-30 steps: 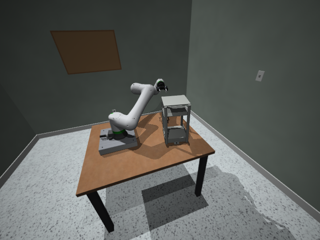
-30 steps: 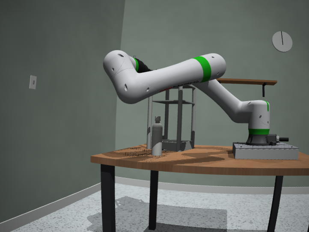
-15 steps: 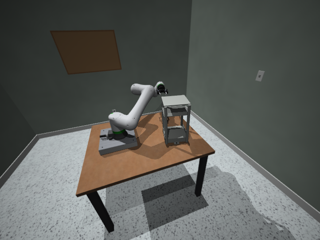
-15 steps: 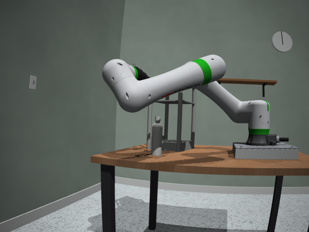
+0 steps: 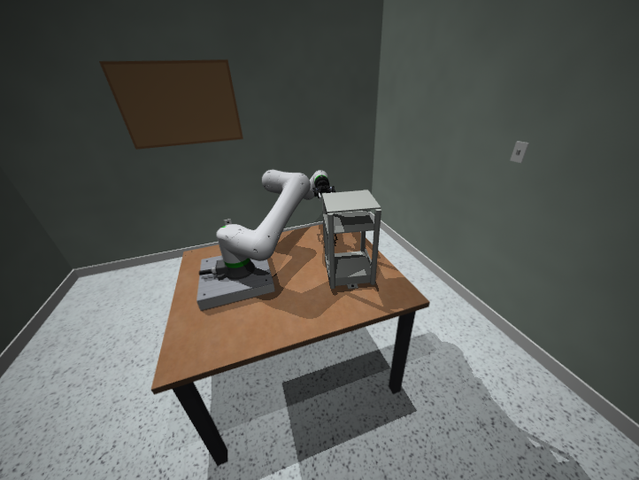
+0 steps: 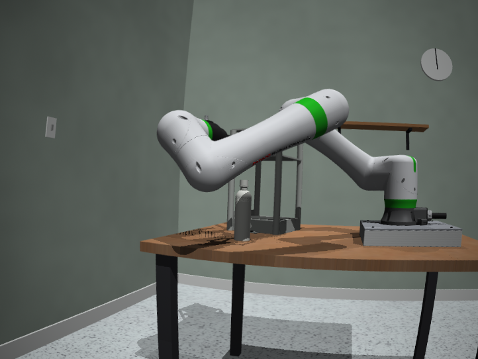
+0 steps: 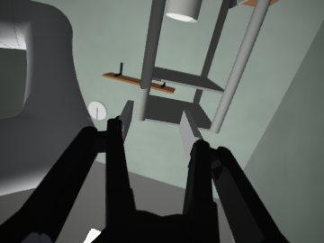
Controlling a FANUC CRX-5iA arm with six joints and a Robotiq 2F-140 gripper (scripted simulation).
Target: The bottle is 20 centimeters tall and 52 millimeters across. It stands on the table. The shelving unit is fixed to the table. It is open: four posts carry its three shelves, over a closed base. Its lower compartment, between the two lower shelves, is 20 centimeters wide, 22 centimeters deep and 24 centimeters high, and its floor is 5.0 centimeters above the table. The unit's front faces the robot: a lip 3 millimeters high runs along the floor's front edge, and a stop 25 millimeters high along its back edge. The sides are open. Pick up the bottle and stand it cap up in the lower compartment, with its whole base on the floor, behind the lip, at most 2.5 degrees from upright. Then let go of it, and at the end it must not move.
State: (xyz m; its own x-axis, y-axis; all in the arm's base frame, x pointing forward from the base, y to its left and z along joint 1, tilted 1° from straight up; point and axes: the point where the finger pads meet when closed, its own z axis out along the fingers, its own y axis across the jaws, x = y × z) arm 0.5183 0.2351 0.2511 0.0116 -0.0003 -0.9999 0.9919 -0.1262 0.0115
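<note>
The bottle is 17 cm below my hand. The rest, counted from my hand: shelving unit: 33 cm to the right, 10 cm below, 3 cm ahead.
</note>
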